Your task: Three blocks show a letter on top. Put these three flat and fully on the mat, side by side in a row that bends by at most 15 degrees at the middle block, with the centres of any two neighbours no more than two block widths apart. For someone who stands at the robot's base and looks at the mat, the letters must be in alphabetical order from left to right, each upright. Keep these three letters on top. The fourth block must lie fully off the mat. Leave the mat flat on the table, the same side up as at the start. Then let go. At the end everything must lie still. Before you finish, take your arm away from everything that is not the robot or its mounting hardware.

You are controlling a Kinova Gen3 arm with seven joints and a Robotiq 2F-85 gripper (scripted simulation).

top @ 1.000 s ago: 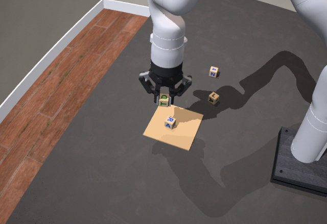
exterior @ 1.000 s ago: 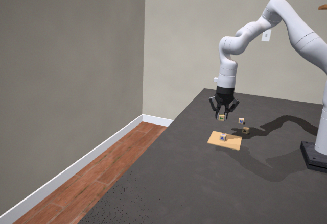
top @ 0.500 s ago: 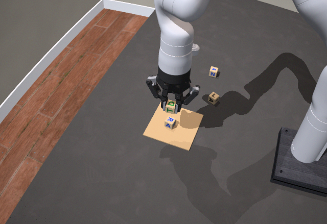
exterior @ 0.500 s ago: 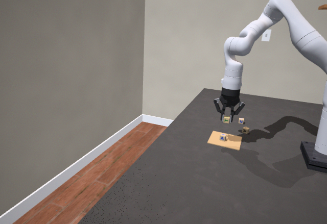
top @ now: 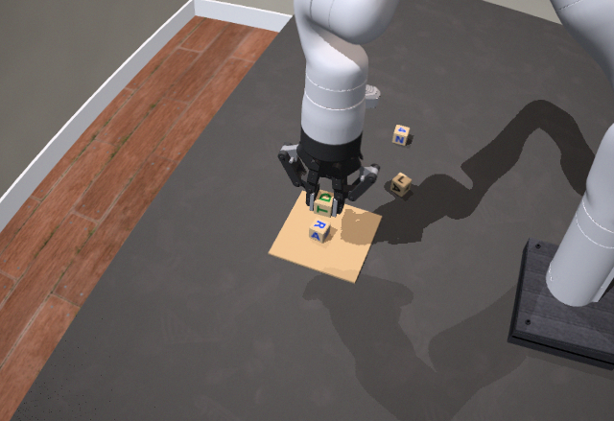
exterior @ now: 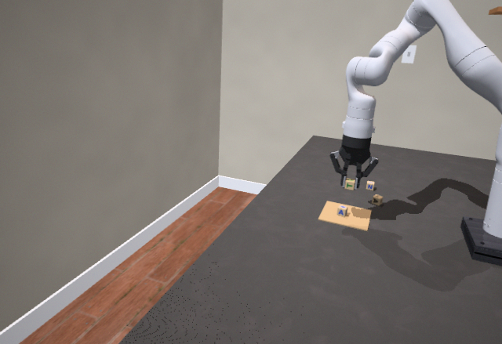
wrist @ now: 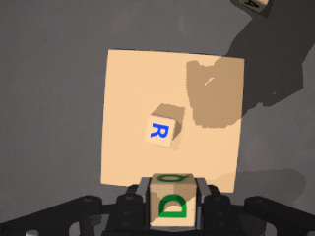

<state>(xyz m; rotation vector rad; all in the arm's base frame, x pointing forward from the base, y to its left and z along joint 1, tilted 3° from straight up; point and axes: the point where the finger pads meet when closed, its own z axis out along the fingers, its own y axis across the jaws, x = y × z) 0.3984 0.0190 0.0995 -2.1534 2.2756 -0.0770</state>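
Now: the tan mat 12 cm below my hand and 4 cm to the right of it.
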